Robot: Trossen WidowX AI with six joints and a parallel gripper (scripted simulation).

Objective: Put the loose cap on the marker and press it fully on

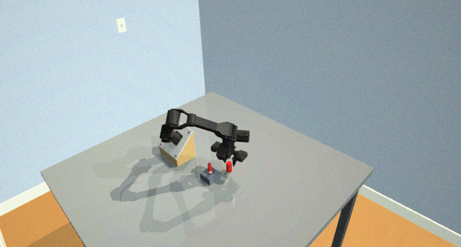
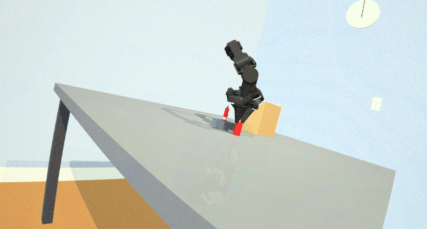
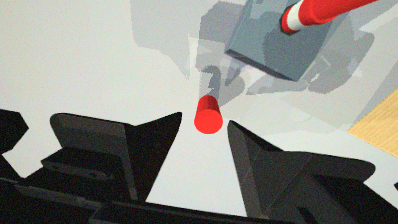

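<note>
My gripper tip is 2 cm above the red cap.
</note>
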